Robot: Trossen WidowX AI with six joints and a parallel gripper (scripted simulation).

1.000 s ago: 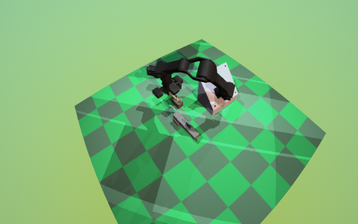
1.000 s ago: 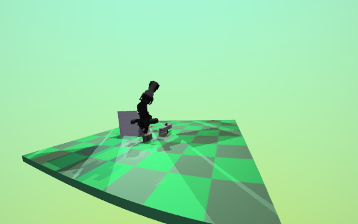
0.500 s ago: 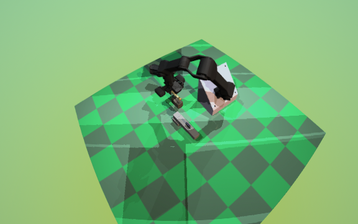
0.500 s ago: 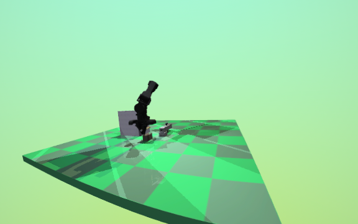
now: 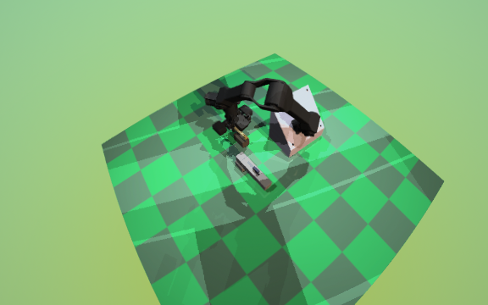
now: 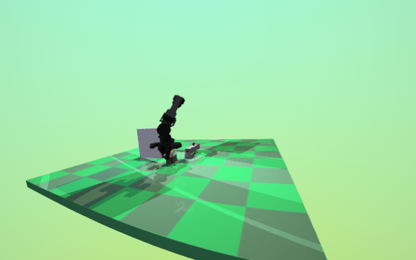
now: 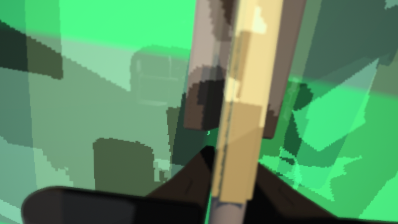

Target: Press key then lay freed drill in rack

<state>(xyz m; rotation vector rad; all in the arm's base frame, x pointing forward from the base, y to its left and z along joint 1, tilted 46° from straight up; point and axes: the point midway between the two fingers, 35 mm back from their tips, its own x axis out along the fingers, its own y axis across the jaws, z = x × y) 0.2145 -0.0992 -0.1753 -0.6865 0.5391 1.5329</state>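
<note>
Right now my gripper tip is 40 mm to the right of the drill and 30 mm below it. The rest, counted from my gripper tip: rack 50 mm to the left, 10 mm below; then dark key 50 mm ahead, 250 mm to the left, 20 mm above; then long grey block 50 mm ahead, 220 mm to the left, 10 mm above.
</note>
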